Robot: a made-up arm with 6 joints.
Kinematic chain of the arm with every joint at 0, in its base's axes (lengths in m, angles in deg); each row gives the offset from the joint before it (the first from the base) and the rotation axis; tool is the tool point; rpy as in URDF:
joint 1: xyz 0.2 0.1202 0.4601 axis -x
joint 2: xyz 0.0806 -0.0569 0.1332 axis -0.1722 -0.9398 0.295
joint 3: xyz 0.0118 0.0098 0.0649 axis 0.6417 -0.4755 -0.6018
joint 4: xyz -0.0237 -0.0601 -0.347 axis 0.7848 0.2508 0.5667
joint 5: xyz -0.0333 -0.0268 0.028 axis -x
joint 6: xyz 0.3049 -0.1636 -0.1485 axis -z
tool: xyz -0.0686 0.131 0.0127 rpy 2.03 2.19 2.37
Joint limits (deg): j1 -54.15..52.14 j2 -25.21..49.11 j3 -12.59..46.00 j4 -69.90..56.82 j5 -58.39..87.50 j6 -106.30..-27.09
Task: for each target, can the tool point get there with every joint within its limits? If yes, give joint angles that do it. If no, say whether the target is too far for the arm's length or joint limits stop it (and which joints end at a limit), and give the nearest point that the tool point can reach.
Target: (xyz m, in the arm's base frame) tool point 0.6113 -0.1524 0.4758
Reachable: yes | joints 17.63 24.87 27.08 25.29 51.69 -77.30
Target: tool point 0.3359 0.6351 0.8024
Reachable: no: joint limits stop it (at a limit: joint 1, joint 2, joint 4, joint 5, joint 6) | nearest point 0.4011 0.5242 0.4962 | short by 0.332 m
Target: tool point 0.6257 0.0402 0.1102
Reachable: yes | joints -20.32 21.86 4.00 4.59 -40.57 -98.44
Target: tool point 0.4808 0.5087 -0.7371
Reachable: no: too far | nearest point 0.3781 0.2536 -0.0247 | short by 0.764 m
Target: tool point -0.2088 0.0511 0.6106
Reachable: no: joint limits stop it (at a limit: joint 1, joint 2, joint 4, joint 6) | nearest point 0.0562 0.0087 0.5974 | short by 0.269 m
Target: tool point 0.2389 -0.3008 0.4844
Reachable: yes | joints 17.37 -6.32 0.40 -57.90 -22.26 -95.01
